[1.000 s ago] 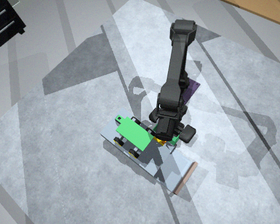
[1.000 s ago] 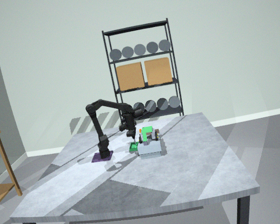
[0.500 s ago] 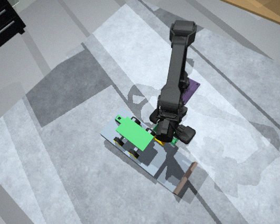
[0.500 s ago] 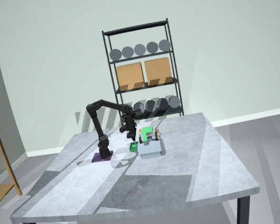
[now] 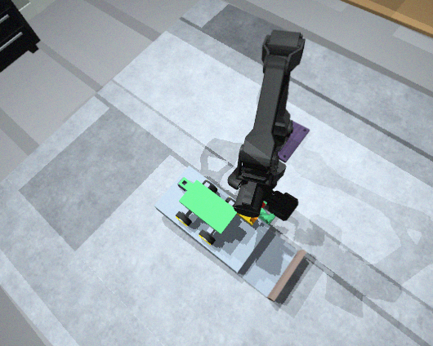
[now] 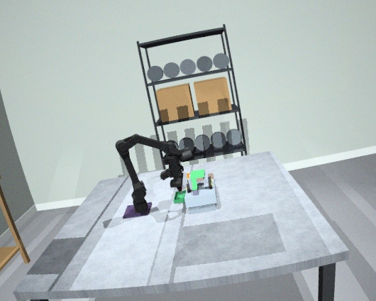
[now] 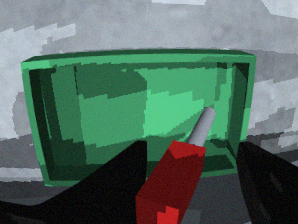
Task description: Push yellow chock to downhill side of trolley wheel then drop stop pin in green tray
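Now: the stop pin right at my gripper tip. Also, from my gripper tip: grey ramp: 11 cm ahead, 10 cm to the right; green tray: 6 cm below, 2 cm to the right; yellow chock: 6 cm ahead, 4 cm above, 2 cm to the right.
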